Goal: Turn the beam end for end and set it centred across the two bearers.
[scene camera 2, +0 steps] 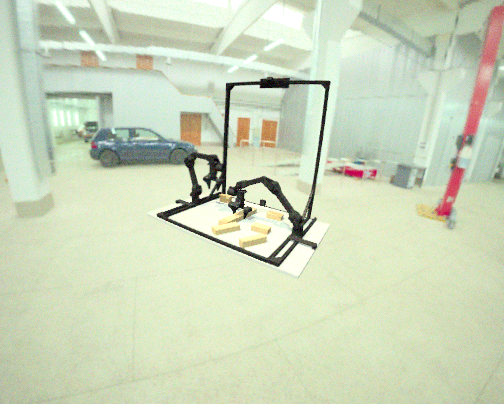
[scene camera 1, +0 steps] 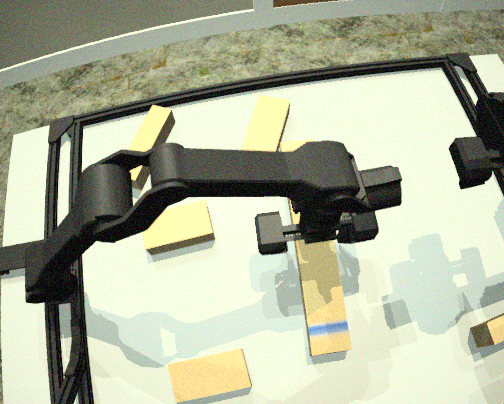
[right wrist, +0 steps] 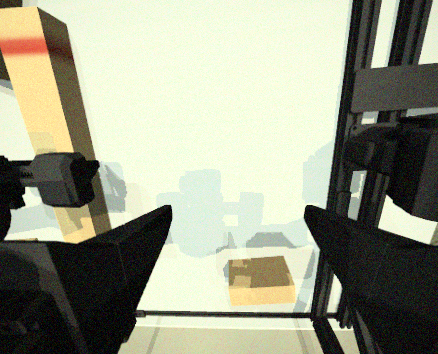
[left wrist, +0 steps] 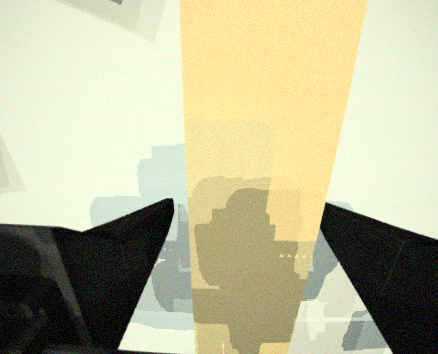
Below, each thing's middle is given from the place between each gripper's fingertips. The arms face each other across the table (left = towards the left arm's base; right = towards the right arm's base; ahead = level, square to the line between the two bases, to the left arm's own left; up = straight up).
Labels:
My left gripper is now 1 cm below the wooden beam (scene camera 1: pixel 326 322).
The wooden beam lies 26 cm to the left of my right hand, 15 cm below it and 1 cm ahead of it.

